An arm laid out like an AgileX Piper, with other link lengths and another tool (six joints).
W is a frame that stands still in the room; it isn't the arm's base.
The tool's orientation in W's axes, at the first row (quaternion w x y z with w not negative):
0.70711, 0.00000, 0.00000, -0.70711
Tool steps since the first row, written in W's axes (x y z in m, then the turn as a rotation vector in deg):
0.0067, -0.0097, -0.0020, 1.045, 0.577, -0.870
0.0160, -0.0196, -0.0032, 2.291, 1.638, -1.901
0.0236, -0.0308, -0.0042, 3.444, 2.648, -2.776
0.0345, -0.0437, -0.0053, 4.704, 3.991, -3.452
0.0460, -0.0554, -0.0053, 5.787, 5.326, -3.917
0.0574, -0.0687, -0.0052, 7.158, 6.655, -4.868
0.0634, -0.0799, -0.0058, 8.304, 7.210, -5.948
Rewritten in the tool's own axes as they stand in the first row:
0.0097, 0.0067, -0.0020, -0.577, 1.045, -0.870
0.0196, 0.0160, -0.0032, -1.638, 2.291, -1.901
0.0308, 0.0236, -0.0042, -2.648, 3.444, -2.776
0.0437, 0.0345, -0.0053, -3.991, 4.704, -3.452
0.0554, 0.0460, -0.0053, -5.326, 5.787, -3.917
0.0687, 0.0574, -0.0052, -6.655, 7.158, -4.868
0.0799, 0.0634, -0.0058, -7.210, 8.304, -5.948

